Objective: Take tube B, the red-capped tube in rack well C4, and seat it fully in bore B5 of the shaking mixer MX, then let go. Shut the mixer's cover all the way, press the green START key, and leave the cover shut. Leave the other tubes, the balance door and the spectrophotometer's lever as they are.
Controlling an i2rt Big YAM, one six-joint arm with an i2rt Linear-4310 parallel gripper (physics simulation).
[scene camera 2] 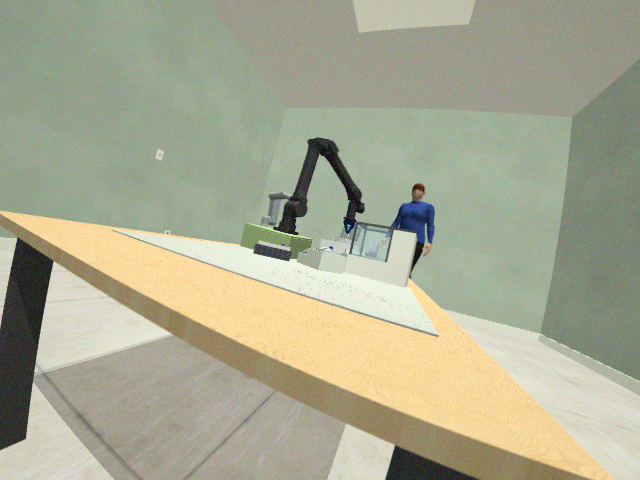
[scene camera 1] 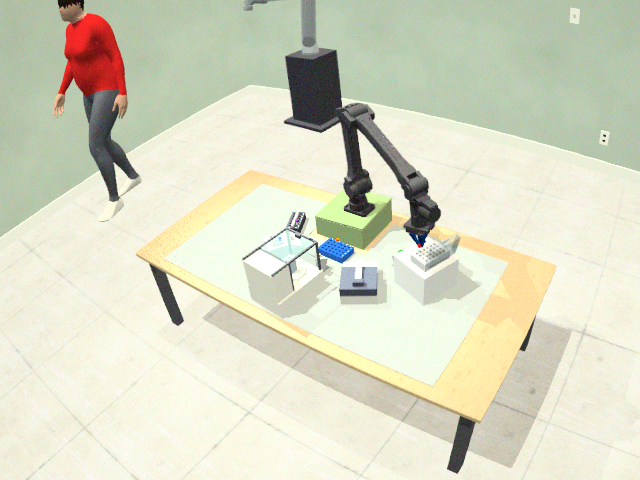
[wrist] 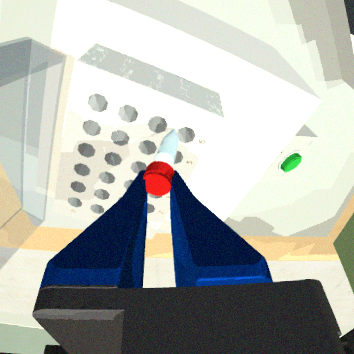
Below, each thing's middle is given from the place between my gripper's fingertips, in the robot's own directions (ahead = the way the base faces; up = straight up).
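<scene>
Mixer cover (wrist: 39,69): my hand is 2 cm below it, 9 cm to the right of it and 1 cm past it. Counted from my hand: tube B (wrist: 158,173), 1 cm below, 1 cm ahead; glass-walled white box (scene camera 2: 382,253), 9 cm below, 31 cm ahead, 42 cm to the right.
</scene>
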